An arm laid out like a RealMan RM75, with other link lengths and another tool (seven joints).
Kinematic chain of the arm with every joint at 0, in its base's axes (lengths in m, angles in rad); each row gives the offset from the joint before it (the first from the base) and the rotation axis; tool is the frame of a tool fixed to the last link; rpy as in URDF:
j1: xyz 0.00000 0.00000 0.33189 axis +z
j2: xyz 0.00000 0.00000 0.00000 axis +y
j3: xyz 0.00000 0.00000 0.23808 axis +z
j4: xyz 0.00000 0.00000 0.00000 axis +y
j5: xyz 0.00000 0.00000 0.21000 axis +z
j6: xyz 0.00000 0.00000 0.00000 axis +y
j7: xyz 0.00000 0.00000 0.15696 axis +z
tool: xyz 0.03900 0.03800 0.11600 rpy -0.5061 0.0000 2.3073
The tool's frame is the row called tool.
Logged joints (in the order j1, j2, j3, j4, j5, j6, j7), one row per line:
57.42 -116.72 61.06 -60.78 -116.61 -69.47 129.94
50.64 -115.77 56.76 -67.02 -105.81 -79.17 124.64
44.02 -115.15 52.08 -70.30 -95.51 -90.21 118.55
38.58 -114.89 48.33 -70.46 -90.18 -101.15 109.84
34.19 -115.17 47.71 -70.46 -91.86 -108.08 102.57
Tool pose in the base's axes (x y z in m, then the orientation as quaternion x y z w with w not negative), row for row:
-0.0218 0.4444 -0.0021 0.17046 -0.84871 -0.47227 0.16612
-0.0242 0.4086 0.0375 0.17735 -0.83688 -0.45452 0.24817
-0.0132 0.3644 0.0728 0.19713 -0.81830 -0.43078 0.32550
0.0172 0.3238 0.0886 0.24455 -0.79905 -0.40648 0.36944
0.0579 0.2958 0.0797 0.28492 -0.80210 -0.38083 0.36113
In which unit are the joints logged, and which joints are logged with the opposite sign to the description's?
The joints are logged in degrees. Opposite sign: j2, j3.
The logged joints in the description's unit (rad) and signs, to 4 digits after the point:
1.0022 2.0371 -1.0657 -1.0608 -2.0352 -1.2125 2.2679
0.8838 2.0206 -0.9906 -1.1697 -1.8467 -1.3818 2.1754
0.7683 2.0097 -0.9090 -1.2270 -1.6670 -1.5745 2.0691
0.6733 2.0052 -0.8435 -1.2298 -1.5739 -1.7654 1.9171
0.5967 2.0101 -0.8327 -1.2298 -1.6033 -1.8864 1.7902

